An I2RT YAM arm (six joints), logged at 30 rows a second.
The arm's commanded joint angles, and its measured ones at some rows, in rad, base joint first. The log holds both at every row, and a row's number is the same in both.
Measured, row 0: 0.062 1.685 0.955 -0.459 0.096 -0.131
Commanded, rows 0 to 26: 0.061 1.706 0.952 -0.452 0.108 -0.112; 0.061 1.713 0.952 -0.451 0.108 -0.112; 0.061 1.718 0.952 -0.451 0.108 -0.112; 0.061 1.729 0.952 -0.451 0.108 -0.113; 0.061 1.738 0.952 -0.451 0.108 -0.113; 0.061 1.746 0.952 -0.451 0.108 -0.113; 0.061 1.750 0.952 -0.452 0.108 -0.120; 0.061 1.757 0.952 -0.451 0.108 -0.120; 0.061 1.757 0.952 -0.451 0.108 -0.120; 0.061 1.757 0.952 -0.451 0.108 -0.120; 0.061 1.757 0.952 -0.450 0.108 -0.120; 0.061 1.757 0.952 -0.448 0.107 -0.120; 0.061 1.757 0.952 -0.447 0.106 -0.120; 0.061 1.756 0.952 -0.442 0.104 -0.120; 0.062 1.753 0.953 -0.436 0.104 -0.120; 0.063 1.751 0.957 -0.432 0.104 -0.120; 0.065 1.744 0.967 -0.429 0.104 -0.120; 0.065 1.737 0.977 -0.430 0.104 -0.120; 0.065 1.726 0.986 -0.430 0.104 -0.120; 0.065 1.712 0.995 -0.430 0.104 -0.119; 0.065 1.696 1.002 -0.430 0.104 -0.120; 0.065 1.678 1.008 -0.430 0.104 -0.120; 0.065 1.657 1.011 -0.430 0.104 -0.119; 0.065 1.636 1.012 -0.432 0.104 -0.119; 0.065 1.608 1.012 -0.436 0.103 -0.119; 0.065 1.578 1.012 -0.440 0.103 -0.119; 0.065 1.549 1.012 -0.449 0.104 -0.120
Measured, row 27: 0.063 1.652 0.981 -0.444 0.096 -0.131
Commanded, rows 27 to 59: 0.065 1.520 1.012 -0.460 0.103 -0.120; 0.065 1.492 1.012 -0.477 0.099 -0.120; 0.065 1.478 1.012 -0.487 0.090 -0.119; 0.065 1.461 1.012 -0.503 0.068 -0.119; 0.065 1.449 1.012 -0.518 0.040 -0.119; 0.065 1.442 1.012 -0.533 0.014 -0.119; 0.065 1.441 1.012 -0.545 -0.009 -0.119; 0.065 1.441 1.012 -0.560 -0.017 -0.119; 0.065 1.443 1.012 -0.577 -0.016 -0.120; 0.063 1.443 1.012 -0.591 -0.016 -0.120; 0.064 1.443 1.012 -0.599 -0.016 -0.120; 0.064 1.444 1.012 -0.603 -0.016 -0.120; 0.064 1.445 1.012 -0.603 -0.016 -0.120; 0.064 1.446 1.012 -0.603 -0.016 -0.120; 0.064 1.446 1.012 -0.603 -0.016 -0.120; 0.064 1.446 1.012 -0.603 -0.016 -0.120; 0.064 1.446 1.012 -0.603 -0.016 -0.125; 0.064 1.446 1.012 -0.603 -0.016 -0.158; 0.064 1.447 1.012 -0.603 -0.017 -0.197; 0.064 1.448 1.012 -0.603 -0.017 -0.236; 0.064 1.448 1.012 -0.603 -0.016 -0.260; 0.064 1.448 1.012 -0.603 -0.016 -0.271; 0.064 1.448 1.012 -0.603 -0.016 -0.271; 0.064 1.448 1.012 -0.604 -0.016 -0.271; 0.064 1.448 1.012 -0.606 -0.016 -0.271; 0.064 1.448 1.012 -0.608 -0.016 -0.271; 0.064 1.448 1.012 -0.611 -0.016 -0.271; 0.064 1.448 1.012 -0.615 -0.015 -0.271; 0.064 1.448 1.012 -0.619 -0.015 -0.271; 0.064 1.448 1.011 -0.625 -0.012 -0.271; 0.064 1.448 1.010 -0.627 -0.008 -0.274; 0.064 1.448 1.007 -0.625 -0.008 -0.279; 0.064 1.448 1.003 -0.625 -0.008 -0.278
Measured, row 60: 0.063 1.454 0.993 -0.629 -0.002 -0.257
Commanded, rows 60 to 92: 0.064 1.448 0.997 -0.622 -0.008 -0.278; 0.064 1.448 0.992 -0.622 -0.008 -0.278; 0.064 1.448 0.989 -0.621 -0.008 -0.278; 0.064 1.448 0.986 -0.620 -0.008 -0.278; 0.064 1.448 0.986 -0.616 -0.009 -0.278; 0.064 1.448 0.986 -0.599 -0.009 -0.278; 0.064 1.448 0.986 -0.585 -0.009 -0.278; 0.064 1.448 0.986 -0.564 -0.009 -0.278; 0.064 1.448 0.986 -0.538 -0.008 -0.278; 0.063 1.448 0.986 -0.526 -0.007 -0.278; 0.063 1.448 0.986 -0.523 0.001 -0.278; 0.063 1.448 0.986 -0.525 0.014 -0.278; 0.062 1.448 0.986 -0.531 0.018 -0.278; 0.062 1.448 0.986 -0.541 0.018 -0.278; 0.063 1.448 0.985 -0.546 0.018 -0.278; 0.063 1.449 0.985 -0.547 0.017 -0.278; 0.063 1.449 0.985 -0.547 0.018 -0.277; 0.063 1.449 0.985 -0.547 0.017 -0.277; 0.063 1.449 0.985 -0.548 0.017 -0.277; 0.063 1.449 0.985 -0.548 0.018 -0.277; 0.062 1.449 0.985 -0.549 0.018 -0.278; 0.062 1.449 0.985 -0.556 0.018 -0.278; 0.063 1.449 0.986 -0.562 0.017 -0.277; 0.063 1.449 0.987 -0.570 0.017 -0.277; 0.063 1.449 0.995 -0.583 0.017 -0.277; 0.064 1.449 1.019 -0.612 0.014 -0.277; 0.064 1.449 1.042 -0.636 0.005 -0.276; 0.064 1.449 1.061 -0.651 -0.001 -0.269; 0.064 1.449 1.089 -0.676 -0.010 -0.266; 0.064 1.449 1.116 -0.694 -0.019 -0.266; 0.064 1.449 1.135 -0.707 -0.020 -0.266; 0.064 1.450 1.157 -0.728 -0.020 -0.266; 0.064 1.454 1.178 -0.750 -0.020 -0.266
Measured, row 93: 0.063 1.455 1.082 -0.715 -0.003 -0.268
